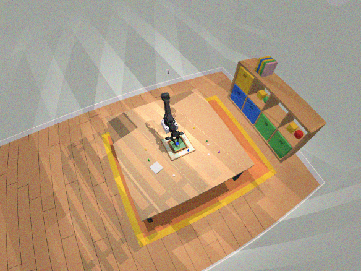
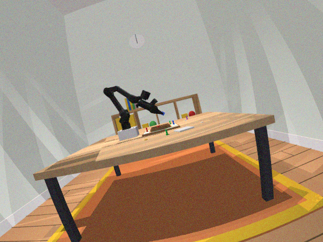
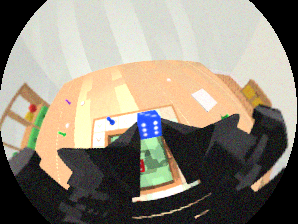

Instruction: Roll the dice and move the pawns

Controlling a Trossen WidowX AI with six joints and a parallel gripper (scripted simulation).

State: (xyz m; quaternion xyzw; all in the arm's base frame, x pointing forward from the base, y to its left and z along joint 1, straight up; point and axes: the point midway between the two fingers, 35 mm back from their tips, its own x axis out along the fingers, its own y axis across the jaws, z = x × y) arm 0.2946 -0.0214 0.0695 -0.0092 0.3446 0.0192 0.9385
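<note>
The blue die is right at my gripper tip. Also, from my gripper tip: green-floored tray: 120 mm below, 50 mm behind, 30 mm to the left; then blue pawn: 110 mm to the left, 90 mm below, 60 mm ahead; then red die: 100 mm below, 60 mm behind, 30 mm to the left.
</note>
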